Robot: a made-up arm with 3 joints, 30 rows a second.
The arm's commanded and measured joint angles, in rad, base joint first. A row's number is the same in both.
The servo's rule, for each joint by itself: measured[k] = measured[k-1] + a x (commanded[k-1-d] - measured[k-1]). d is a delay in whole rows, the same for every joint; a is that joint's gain. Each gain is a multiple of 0.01, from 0.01 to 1. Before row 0 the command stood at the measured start. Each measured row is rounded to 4 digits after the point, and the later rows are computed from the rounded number. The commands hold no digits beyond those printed.
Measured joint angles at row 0:
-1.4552, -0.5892, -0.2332
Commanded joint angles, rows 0 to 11:
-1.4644, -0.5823, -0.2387
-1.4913, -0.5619, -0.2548
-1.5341, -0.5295, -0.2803
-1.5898, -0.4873, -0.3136
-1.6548, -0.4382, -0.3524
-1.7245, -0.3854, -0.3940
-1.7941, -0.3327, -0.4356
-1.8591, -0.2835, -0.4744
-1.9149, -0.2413, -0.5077
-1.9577, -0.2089, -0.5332
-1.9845, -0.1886, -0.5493
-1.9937, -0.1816, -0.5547
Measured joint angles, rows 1 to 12:
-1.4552, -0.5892, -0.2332
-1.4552, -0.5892, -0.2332
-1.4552, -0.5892, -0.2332
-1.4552, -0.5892, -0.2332
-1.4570, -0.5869, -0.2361
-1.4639, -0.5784, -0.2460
-1.4779, -0.5618, -0.2642
-1.5003, -0.5365, -0.2904
-1.5312, -0.5031, -0.3233
-1.5699, -0.4631, -0.3608
-1.6147, -0.4188, -0.4004
-1.6636, -0.3728, -0.4396
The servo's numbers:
d 4
a 0.20 0.34 0.53

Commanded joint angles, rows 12 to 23:
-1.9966, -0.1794, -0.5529
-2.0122, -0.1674, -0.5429
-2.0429, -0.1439, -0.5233
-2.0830, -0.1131, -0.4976
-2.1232, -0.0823, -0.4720
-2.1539, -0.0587, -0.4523
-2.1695, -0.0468, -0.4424
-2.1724, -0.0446, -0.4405
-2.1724, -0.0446, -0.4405
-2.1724, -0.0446, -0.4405
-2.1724, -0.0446, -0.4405
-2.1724, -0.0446, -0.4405
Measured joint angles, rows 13 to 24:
-1.7139, -0.3281, -0.4757
-1.7627, -0.2876, -0.5062
-1.8071, -0.2539, -0.5290
-1.8444, -0.2293, -0.5426
-1.8748, -0.2123, -0.5481
-1.9023, -0.1970, -0.5453
-1.9304, -0.1789, -0.5336
-1.9609, -0.1565, -0.5145
-1.9934, -0.1313, -0.4920
-2.0255, -0.1066, -0.4710
-2.0543, -0.0863, -0.4558
-2.0779, -0.0721, -0.4477

